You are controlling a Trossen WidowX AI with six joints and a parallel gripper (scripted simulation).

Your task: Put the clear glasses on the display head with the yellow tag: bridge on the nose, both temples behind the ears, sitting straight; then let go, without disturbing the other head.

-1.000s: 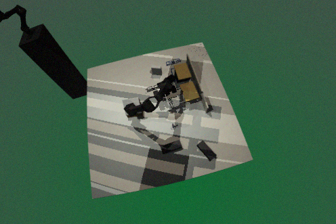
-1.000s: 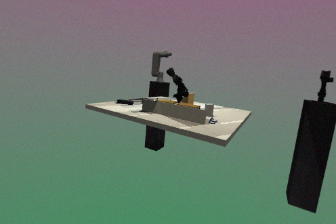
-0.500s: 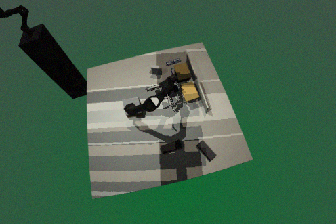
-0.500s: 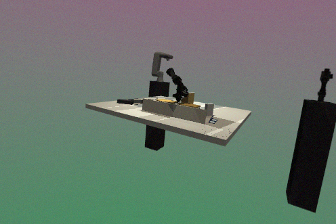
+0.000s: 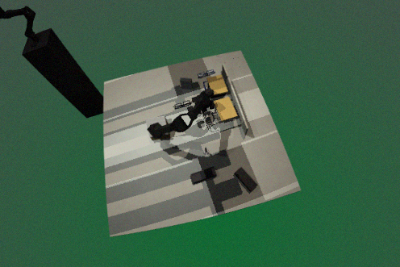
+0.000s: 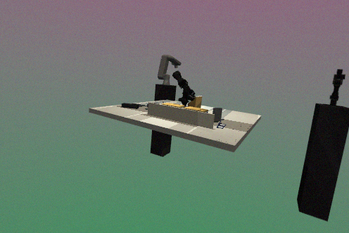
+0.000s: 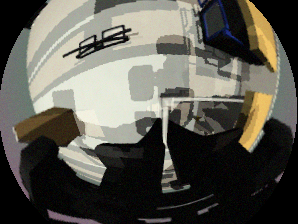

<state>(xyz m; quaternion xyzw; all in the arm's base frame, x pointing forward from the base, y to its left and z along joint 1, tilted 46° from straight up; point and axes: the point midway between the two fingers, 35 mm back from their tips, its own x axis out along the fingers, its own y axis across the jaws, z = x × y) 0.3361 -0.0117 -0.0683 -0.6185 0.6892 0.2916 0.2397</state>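
Right now my gripper tip is 14 cm short of the display head, 3 cm to the left of it and 1 cm above it. From my gripper tip the other things lie so: low grey wall: 27 cm ahead, 7 cm to the left, 1 cm below; then grey box: 4 cm behind, 30 cm to the left, 1 cm below.
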